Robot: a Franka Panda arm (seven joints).
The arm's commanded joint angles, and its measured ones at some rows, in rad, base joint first. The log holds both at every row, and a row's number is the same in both.
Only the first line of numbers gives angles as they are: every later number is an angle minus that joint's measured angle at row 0.
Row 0, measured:
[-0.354, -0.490, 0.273, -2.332, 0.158, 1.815, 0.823]
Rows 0 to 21, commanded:
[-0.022, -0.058, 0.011, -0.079, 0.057, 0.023, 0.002]
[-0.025, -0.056, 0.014, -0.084, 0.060, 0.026, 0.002]
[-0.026, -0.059, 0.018, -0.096, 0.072, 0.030, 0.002]
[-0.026, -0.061, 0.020, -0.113, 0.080, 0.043, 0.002]
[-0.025, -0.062, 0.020, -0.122, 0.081, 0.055, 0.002]
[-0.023, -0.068, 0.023, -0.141, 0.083, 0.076, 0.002]
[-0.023, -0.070, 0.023, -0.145, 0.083, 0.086, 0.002]
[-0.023, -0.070, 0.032, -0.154, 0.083, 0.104, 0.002]
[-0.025, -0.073, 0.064, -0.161, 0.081, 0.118, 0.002]
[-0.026, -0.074, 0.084, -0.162, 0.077, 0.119, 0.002]
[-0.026, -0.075, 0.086, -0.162, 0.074, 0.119, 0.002]
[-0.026, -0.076, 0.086, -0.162, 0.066, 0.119, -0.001]
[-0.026, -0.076, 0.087, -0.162, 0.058, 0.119, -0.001]
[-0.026, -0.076, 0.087, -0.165, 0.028, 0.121, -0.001]
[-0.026, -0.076, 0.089, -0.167, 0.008, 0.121, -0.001]
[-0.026, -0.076, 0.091, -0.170, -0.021, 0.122, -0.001]
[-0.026, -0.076, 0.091, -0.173, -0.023, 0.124, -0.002]
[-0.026, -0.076, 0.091, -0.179, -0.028, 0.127, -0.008]
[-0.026, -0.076, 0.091, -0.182, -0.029, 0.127, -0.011]
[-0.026, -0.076, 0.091, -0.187, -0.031, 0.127, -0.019]
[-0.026, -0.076, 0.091, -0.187, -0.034, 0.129, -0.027]
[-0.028, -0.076, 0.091, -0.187, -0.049, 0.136, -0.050]
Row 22, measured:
[-0.010, -0.051, 0.074, -0.161, -0.018, 0.103, -0.006]
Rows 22 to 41, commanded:
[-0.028, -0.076, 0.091, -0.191, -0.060, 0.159, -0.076]
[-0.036, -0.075, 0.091, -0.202, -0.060, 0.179, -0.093]
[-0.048, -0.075, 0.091, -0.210, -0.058, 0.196, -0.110]
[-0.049, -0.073, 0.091, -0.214, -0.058, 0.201, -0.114]
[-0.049, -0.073, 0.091, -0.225, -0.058, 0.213, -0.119]
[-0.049, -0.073, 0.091, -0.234, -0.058, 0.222, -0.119]
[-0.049, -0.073, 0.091, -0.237, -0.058, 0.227, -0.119]
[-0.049, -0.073, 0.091, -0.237, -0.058, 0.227, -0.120]
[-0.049, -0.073, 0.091, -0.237, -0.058, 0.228, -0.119]
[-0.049, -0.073, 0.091, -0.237, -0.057, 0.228, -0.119]
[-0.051, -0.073, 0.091, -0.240, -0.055, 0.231, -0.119]
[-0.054, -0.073, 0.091, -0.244, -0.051, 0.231, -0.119]
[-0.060, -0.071, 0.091, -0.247, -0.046, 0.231, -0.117]
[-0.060, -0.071, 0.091, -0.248, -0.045, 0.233, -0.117]
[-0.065, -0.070, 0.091, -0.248, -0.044, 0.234, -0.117]
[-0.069, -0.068, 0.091, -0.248, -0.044, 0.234, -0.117]
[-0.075, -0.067, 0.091, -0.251, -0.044, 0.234, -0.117]
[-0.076, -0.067, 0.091, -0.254, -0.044, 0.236, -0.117]
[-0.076, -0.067, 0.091, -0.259, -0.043, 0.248, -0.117]
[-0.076, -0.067, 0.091, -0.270, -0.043, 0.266, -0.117]
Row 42, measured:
[-0.055, -0.051, 0.075, -0.237, -0.048, 0.214, -0.102]
